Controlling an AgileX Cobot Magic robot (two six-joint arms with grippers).
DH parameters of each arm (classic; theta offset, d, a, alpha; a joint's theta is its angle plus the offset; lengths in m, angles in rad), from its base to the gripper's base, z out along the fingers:
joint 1: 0 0.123 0 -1.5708
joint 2: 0.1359 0 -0.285 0
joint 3: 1.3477 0 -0.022 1.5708
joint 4: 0 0.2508 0 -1.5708
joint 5: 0 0 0.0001 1.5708
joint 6: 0 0.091 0 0
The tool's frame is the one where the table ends.
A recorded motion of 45 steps. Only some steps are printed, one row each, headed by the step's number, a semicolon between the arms.
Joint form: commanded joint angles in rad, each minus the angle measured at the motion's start. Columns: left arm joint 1, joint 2, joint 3, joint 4, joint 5, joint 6; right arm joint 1, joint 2, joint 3, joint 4, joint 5, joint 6.
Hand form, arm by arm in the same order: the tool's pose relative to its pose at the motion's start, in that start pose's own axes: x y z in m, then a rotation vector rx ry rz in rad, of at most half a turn. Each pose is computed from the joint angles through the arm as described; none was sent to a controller.
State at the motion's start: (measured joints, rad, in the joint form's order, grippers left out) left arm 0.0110 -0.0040 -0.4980 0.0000 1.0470 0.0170; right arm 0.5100 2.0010 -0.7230 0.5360 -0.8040 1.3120
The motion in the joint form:
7: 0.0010 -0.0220 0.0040 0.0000 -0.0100 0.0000; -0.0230 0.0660 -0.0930 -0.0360 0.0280 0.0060
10: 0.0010 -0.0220 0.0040 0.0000 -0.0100 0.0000; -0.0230 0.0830 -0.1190 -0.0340 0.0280 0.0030
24: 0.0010 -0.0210 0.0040 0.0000 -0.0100 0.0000; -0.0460 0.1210 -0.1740 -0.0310 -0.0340 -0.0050
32: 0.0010 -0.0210 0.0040 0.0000 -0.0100 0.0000; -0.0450 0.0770 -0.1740 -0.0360 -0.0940 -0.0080
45: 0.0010 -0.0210 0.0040 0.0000 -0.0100 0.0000; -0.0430 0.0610 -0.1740 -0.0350 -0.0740 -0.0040
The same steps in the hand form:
7: 0.0015 0.0000 -0.0021 -0.0014 -0.0280 -0.0004; 0.0038 0.0029 0.0234 -0.0035 0.0141 -0.0003
10: 0.0015 0.0000 -0.0021 -0.0014 -0.0280 -0.0004; 0.0060 0.0044 0.0291 -0.0116 0.0137 0.0012
24: 0.0014 0.0000 -0.0019 -0.0014 -0.0270 -0.0004; 0.0006 0.0126 0.0433 -0.0857 -0.0240 0.0104
32: 0.0014 0.0000 -0.0019 -0.0014 -0.0270 -0.0004; -0.0007 0.0336 0.0361 -0.1855 -0.0321 0.0192
45: 0.0014 0.0000 -0.0019 -0.0014 -0.0270 -0.0004; 0.0002 0.0375 0.0337 -0.1811 -0.0237 0.0287

